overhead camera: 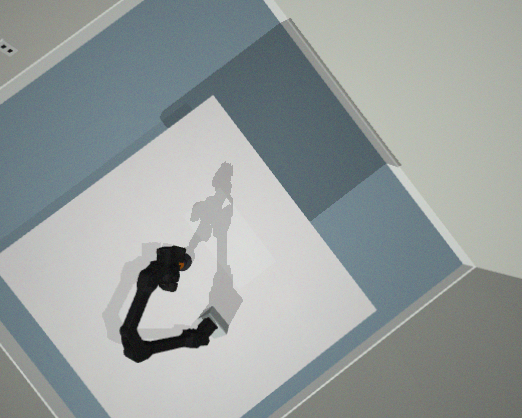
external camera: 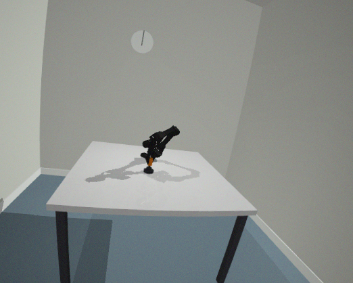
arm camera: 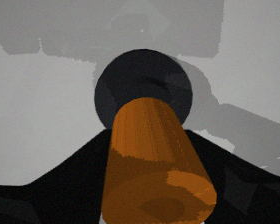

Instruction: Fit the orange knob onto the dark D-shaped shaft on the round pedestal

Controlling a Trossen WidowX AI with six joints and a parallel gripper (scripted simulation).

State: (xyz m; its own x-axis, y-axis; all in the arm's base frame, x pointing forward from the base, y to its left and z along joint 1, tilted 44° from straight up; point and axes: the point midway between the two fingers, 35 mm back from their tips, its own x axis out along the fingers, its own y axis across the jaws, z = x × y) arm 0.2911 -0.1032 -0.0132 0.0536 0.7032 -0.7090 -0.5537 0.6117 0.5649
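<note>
My gripper tip is now 2 cm below the orange knob. The rest, counted from my gripper tip: pedestal: 4 cm below.
</note>
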